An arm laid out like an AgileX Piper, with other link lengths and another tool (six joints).
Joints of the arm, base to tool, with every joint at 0 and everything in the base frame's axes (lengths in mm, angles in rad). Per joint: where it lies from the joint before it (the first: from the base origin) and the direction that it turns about. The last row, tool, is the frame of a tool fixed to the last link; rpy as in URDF.
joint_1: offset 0 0 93.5 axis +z
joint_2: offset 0 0 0 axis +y
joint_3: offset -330.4 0 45.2 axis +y
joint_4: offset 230.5 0 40.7 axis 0.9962 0 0.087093
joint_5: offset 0 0 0 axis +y
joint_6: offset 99.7 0 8.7 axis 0.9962 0 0.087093
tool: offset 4.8 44 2.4 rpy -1.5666 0.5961 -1.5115
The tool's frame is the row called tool.
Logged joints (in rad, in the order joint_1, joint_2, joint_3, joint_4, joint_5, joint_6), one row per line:
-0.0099 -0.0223 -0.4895 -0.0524 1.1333 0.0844
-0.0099 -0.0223 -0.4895 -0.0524 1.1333 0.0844
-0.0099 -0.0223 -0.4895 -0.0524 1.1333 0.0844
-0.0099 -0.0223 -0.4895 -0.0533 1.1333 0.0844
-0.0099 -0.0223 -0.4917 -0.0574 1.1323 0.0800
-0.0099 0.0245 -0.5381 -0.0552 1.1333 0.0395
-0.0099 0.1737 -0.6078 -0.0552 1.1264 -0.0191
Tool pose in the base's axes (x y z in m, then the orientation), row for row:
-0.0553 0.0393 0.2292 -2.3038 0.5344 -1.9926
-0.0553 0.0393 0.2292 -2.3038 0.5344 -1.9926
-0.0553 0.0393 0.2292 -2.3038 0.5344 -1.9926
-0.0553 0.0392 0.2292 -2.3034 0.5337 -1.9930
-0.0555 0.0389 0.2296 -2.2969 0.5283 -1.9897
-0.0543 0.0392 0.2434 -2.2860 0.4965 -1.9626
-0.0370 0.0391 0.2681 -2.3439 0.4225 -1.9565
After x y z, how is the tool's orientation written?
As angles about the fixed x, y, z axes (roll, pitch, yaw), in radians.
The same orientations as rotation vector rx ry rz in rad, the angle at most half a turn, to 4 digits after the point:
-0.9761 2.0042 -0.4979
-0.9761 2.0042 -0.4979
-0.9761 2.0042 -0.4979
-0.9760 2.0045 -0.4991
-0.9791 2.0014 -0.5078
-1.0216 1.9893 -0.5289
-1.1165 2.0320 -0.5307

